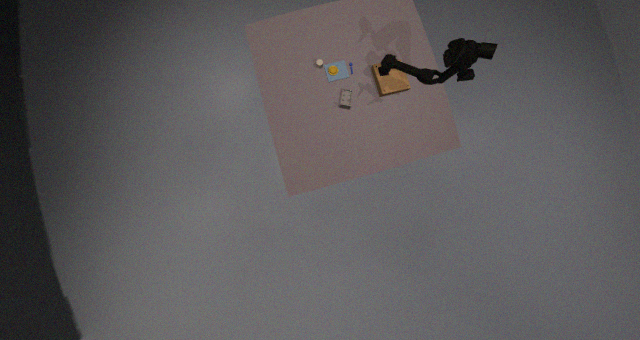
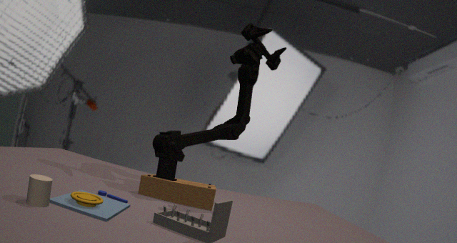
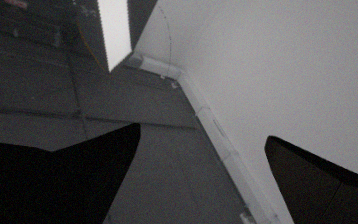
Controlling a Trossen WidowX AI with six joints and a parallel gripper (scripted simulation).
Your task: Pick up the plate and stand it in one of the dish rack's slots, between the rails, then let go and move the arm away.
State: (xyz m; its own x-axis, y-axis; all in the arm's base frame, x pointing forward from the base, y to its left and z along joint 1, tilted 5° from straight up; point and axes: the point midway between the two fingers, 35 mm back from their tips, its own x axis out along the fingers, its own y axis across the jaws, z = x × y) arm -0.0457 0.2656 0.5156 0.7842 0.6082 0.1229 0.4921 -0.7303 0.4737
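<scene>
The plate is 570 mm below my gripper tip, 380 mm ahead of it and 360 mm to the right of it. Also, from my gripper tip: grey dish rack: 560 mm below, 350 mm ahead, 150 mm to the right; then beige cylinder: 560 mm below, 460 mm ahead, 430 mm to the right; then blue utensil: 580 mm below, 360 mm to the right, 250 mm ahead.
</scene>
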